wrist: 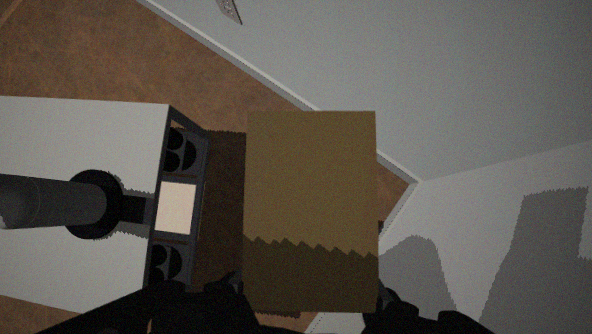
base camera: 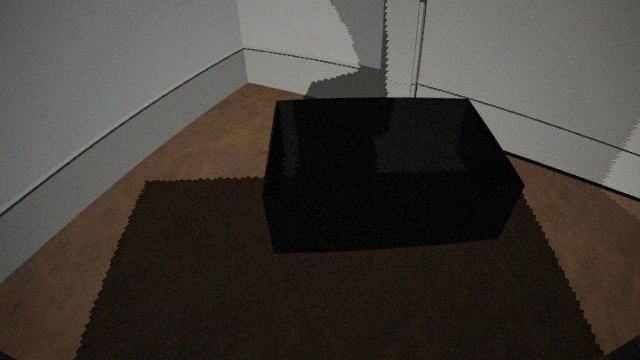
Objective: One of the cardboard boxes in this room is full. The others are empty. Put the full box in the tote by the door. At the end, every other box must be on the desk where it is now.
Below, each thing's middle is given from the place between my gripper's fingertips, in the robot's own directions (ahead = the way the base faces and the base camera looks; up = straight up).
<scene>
My hand is 780 mm above the black tote point(base camera: 343, 174), 100 mm to the left of it and 50 mm past it.
</scene>
